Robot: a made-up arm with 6 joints.
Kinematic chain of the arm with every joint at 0, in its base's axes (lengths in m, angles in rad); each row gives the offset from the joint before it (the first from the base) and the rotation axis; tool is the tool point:
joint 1: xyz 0 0 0.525 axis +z
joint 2: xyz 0 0 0 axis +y
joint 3: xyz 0 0 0.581 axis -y
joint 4: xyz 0 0 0 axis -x
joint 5: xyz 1.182 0 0 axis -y
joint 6: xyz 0 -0.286 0 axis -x
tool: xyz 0 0 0
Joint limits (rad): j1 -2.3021..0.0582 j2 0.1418..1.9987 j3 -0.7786..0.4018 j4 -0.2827..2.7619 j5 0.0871..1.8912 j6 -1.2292..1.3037
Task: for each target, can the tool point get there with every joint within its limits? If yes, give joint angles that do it. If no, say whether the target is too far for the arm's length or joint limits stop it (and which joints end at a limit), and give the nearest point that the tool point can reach.
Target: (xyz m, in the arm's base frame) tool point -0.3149 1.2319 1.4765
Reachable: no: joint limits stop it (at a limit: joint 2, joint 3, joint 4) | nearest point -0.1644 0.6431 -0.0627 | short by 1.655 m
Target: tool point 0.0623 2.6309 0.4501
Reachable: no: too far | nearest point 0.0157 0.6635 -0.0627 | short by 2.034 m
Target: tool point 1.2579 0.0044 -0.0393
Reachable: yes | joints -0.1678 0.9277 -0.0982 2.4182 0.8941 0.5063
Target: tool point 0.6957 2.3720 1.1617
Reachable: no: too far | nearest point 1.2473 0.3388 1.1972 | short by 2.107 m
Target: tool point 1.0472 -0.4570 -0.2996
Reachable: yes | joints -0.5496 1.1751 -0.0785 2.1531 0.4174 0.2433
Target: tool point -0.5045 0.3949 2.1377
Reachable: no: joint limits stop it (at a limit: joint 1, joint 2, joint 3) | nearest point -0.8898 -0.7631 1.6378 | short by 1.319 m
